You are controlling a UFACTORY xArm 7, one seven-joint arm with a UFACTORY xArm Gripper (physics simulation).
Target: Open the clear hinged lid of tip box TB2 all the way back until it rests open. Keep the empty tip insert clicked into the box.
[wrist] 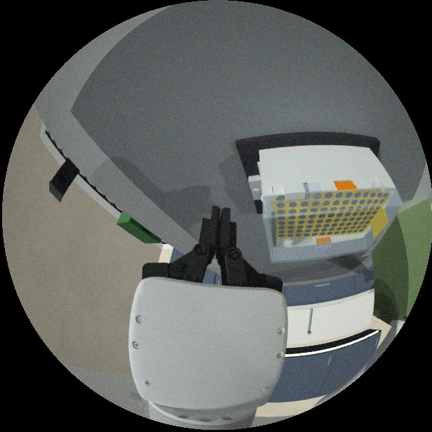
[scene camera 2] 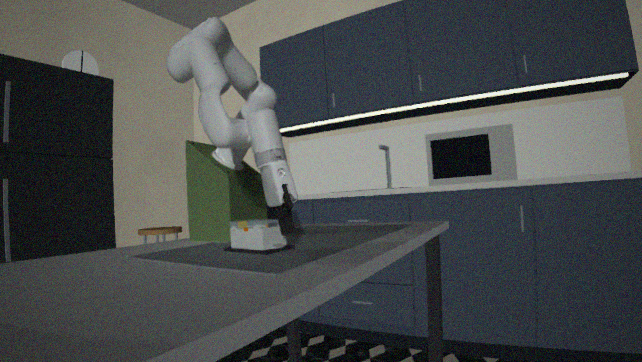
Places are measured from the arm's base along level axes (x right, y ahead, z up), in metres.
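Pixels of known places: gripper, fingertip midpoint: [scene camera 2: 288, 233]; arm's base at its link origin: [scene camera 2: 227, 161].
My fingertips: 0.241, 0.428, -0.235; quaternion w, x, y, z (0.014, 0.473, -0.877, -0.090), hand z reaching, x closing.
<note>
Ahead of a thing's pixels: the offset from my fingertips to its middle, as dx, dy, dz. "spot": to the spot under its first point. Level surfaces: height alone.
Tip box TB2, a white box @(-0.011, -0.106, -0.005) [scene camera 2: 255, 239] [wrist: 320, 162], stands upright in a low black holder @(spot: +0.047, -0.050, -0.039) [scene camera 2: 261, 252] [wrist: 310, 137]. Its clear lid @(spot: +0.026, -0.049, +0.028) [scene camera 2: 265, 223] [wrist: 320, 254] lies closed over the top. Under it, the yellow tip insert [wrist: 327, 215] with dark holes and orange tabs [wrist: 345, 185] sits level in the box. A small white block [wrist: 254, 186] juts from the box side facing the gripper. My gripper [scene camera 2: 295, 233] [wrist: 218, 216] is shut and empty. It is low beside the box, and in the wrist view a gap parts the fingertips from it. In the scene view the fingers are dark and partly hidden.
A dark grey mat @(dz -0.044) [scene camera 2: 210, 263] [wrist: 200, 75] lies under the box on the grey table @(dz -0.047) [scene camera 2: 125, 295]. A tall green block [scene camera 2: 207, 200] [wrist: 419, 240] stands behind the box in the scene view. The table edge [wrist: 112, 165] runs left of the fingers in the wrist view.
</note>
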